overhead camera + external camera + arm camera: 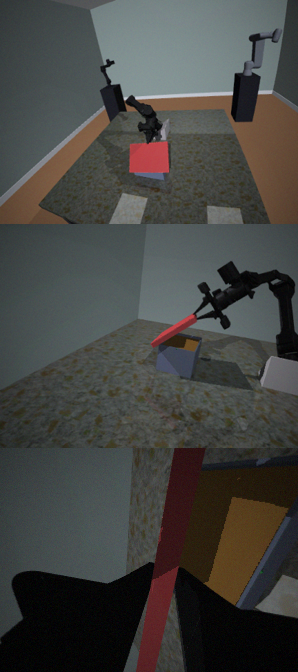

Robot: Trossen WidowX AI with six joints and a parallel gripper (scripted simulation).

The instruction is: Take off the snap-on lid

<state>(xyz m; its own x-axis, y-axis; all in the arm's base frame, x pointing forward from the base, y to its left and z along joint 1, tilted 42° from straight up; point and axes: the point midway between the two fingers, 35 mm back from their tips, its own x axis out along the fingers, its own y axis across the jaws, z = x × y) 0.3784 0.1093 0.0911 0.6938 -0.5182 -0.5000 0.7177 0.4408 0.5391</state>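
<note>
My gripper tip is now 60 mm short of the lid, 10 mm to the right of it and 50 mm above it. Round my gripper tip: storage box 30 mm ahead, 150 mm below.
</note>
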